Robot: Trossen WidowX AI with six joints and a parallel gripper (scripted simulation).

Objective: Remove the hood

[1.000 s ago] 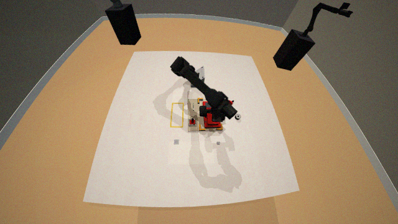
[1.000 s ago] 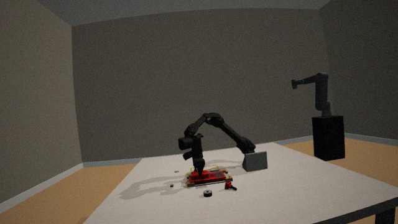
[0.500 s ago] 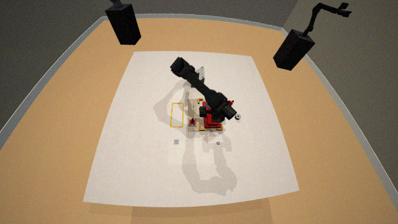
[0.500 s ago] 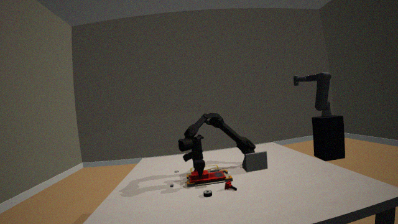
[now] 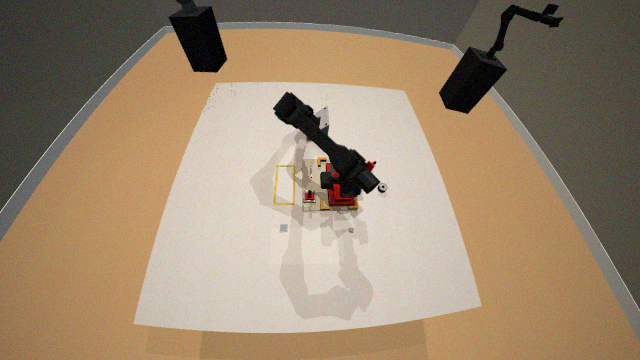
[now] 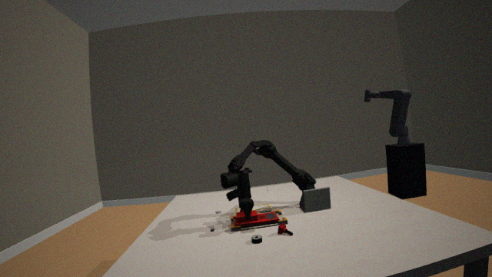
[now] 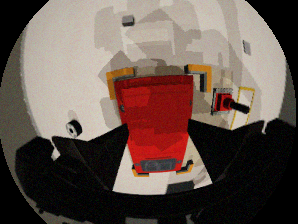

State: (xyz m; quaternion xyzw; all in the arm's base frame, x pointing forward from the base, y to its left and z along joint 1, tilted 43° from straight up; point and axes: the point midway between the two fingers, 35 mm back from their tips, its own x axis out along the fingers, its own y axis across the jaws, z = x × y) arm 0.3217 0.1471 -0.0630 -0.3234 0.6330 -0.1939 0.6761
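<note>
Now: the hood right at my gripper tip. From my gripper tip the other things lie so: beige base plate: 40 mm behind, 40 mm to the right, 20 mm below; then black wheel: 50 mm behind, 190 mm to the left, 30 mm below.
</note>
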